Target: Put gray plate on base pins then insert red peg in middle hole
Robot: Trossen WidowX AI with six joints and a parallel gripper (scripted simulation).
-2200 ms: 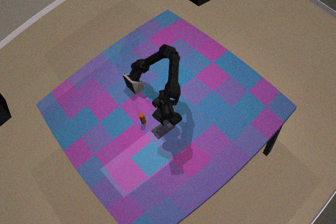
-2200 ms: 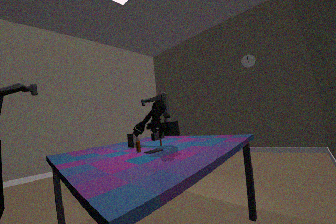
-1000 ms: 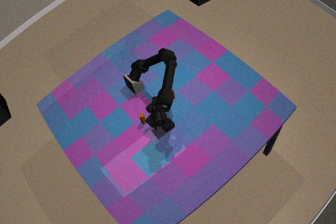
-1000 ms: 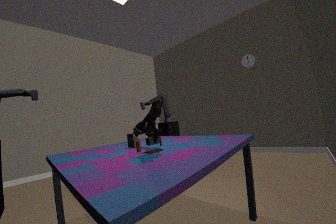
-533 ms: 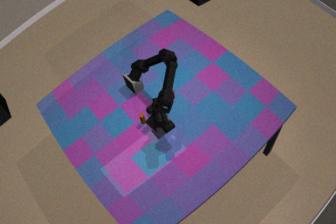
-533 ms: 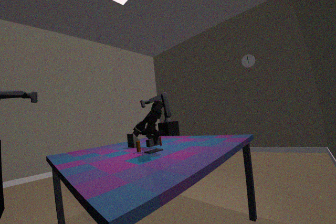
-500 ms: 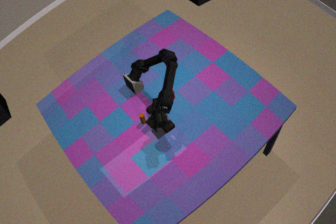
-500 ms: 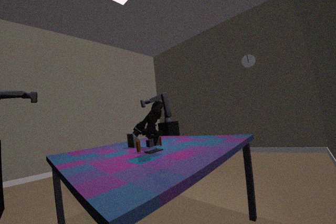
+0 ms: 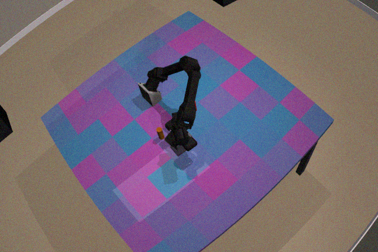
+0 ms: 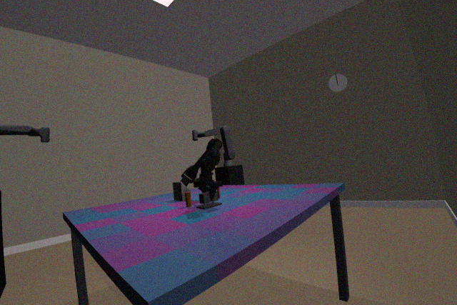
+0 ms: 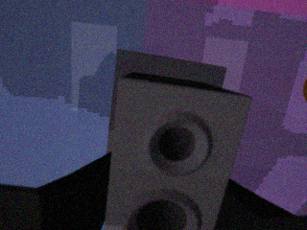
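Now: gripper tip 20 mm above the dark base. Also, from my gripper tip: red peg: 130 mm behind, 180 mm to the left, 10 mm above; then orange cylinder: 110 mm behind, 60 mm to the right, 10 mm above; then gray plate: 30 mm above.
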